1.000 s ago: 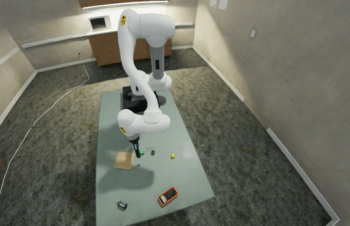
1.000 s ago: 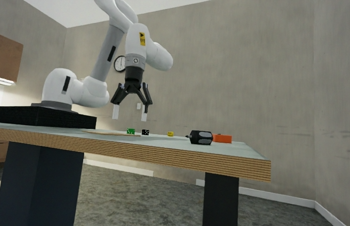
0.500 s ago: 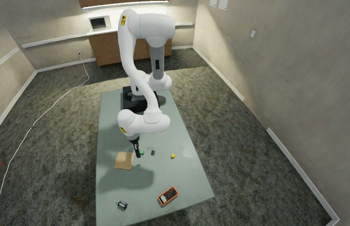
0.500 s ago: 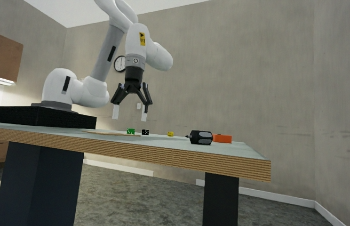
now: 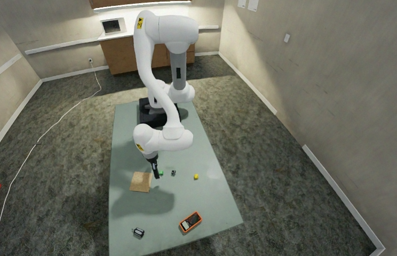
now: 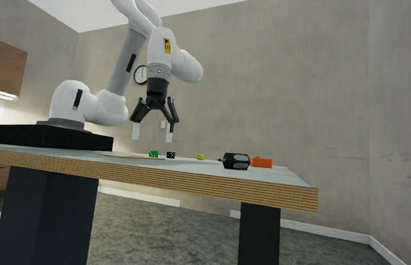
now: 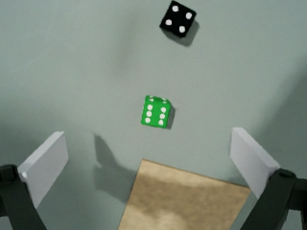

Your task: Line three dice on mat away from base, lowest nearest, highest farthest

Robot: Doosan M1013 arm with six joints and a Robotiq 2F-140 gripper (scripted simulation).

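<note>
My hand is 60 mm above the green die and 20 mm to the right of it. The rest, counted from my hand: black die: 110 mm to the left, 60 mm below, 10 mm ahead; yellow die: 260 mm to the left, 70 mm ahead, 60 mm below; tan mat: 130 mm to the right, 70 mm below, 50 mm ahead.
</note>
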